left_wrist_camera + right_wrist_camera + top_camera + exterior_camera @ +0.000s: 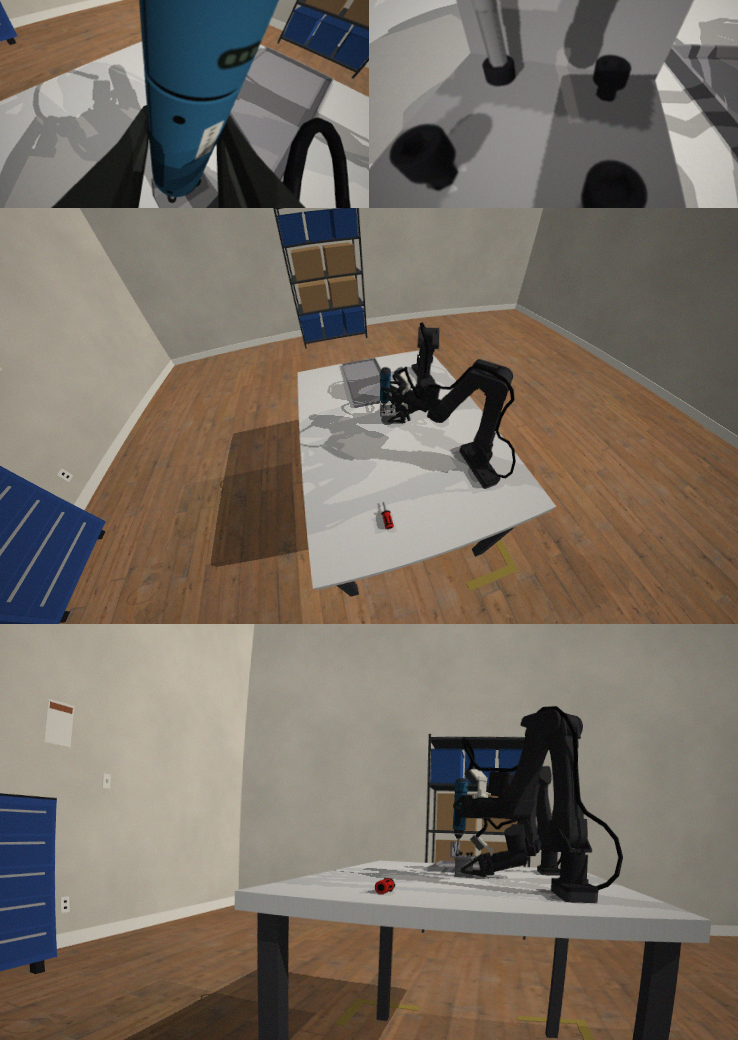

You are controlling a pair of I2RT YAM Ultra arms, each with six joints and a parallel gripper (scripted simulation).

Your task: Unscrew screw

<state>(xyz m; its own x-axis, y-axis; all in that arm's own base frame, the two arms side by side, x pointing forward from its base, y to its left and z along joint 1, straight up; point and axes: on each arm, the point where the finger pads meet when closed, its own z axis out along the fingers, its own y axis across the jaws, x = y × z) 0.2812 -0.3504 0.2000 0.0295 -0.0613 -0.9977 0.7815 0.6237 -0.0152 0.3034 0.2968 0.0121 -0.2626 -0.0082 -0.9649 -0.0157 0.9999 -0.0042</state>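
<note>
The joint module is 1 cm above my right hand. From my right hand the other things lie so: bit 2 cm ahead, 1 cm to the left, 7 cm above; then flat grey tray 4 cm ahead, 34 cm to the right, 2 cm below; then grey bracket 5 cm above.
</note>
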